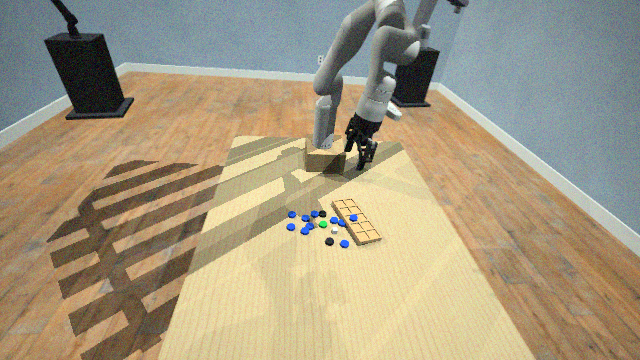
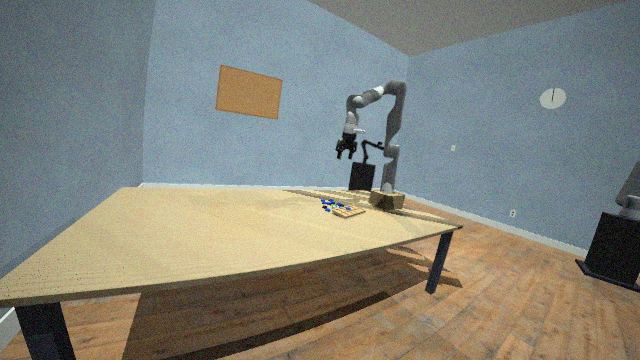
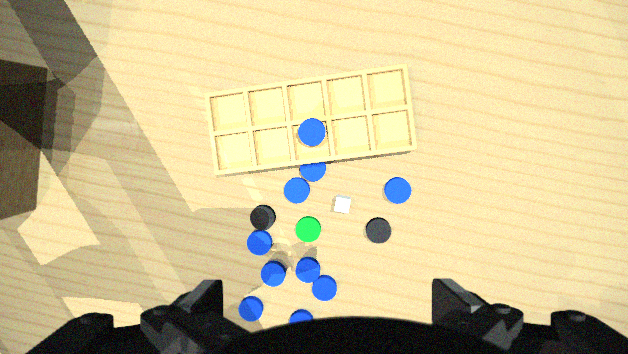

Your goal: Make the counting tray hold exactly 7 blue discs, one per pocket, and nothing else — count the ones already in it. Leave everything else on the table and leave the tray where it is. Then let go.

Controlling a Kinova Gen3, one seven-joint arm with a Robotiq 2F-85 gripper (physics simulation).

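The wooden ten-pocket counting tray (image 1: 370,242) (image 3: 390,130) lies on the table. One blue disc (image 1: 353,218) (image 2: 348,208) (image 3: 312,132) is in it, at the middle pocket of the row nearer the loose discs, overlapping the divider between rows. The other pockets look empty. A second blue disc (image 3: 313,170) is at the tray's long edge, partly hidden by it, touching another blue disc (image 3: 296,190). A blue disc (image 1: 344,244) (image 3: 397,190) lies apart; several more blue discs (image 3: 273,273) lie farther from the tray. My gripper (image 1: 354,159) (image 2: 345,157) (image 3: 327,302) is open and empty, high above the table.
A green disc (image 1: 323,224) (image 3: 308,229), a white cube (image 1: 335,230) (image 3: 342,204) and two black discs, one (image 1: 322,214) (image 3: 262,217) touching a blue disc and one (image 1: 329,241) (image 3: 378,230) apart, lie beside the tray. The arm's wooden base block (image 1: 325,162) (image 2: 387,201) stands behind.
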